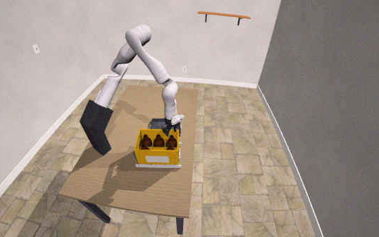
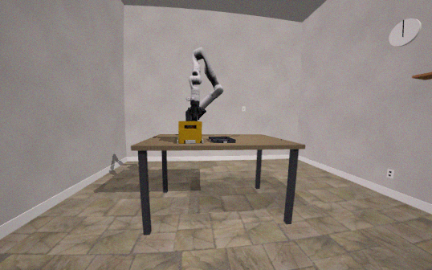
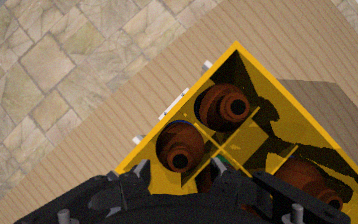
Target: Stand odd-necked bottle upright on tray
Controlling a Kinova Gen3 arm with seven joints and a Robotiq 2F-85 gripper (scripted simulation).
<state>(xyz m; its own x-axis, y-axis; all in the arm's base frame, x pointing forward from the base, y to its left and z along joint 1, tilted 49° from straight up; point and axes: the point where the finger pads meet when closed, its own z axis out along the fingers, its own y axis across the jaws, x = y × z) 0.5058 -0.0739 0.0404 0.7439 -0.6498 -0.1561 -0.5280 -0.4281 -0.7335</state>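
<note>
My gripper is now 8 cm past the yellow crate, 5 cm to the left of it and 12 cm above it. Round my hand: dark grey tray: 11 cm behind, 23 cm to the left, 19 cm below.
</note>
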